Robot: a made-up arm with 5 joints.
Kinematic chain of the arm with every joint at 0, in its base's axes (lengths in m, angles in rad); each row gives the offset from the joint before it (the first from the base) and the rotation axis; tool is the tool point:
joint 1: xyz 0 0 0.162 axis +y
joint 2: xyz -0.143 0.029 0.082 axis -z
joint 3: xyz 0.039 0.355 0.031 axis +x
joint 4: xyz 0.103 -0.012 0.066 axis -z
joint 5: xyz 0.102 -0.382 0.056 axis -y
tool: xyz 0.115 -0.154 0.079
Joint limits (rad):
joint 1: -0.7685..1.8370
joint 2: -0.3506..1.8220
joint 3: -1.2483..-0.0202
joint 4: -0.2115..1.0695
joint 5: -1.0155..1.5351
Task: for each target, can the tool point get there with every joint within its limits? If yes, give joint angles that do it. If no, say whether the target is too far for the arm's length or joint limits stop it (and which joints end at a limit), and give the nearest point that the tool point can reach.
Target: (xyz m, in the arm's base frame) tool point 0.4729 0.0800 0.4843
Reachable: yes | joints 1.3431 1.5319 -0.3748 0.6750 0.3867
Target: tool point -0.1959 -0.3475 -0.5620
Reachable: no: joint limits stop it (at a limit: joint 1, joint 3, joint 4, joint 5) | nearest point 0.0993 -0.1640 -0.1914 | short by 0.508 m
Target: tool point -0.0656 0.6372 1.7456
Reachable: no: too far | nearest point -0.0327 0.3860 0.9507 | short by 0.834 m
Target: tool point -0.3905 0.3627 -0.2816
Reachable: no: joint limits stop it (at a limit: joint 1, joint 3, joint 4, joint 5) | nearest point -0.3754 0.1763 0.0612 | short by 0.390 m
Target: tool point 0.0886 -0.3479 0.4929
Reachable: yes | joints -0.0737 0.6659 -0.1730 -0.0963 -0.5992
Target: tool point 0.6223 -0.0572 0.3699
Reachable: yes | joints 1.2716 0.9155 -0.6482 0.2861 0.5240
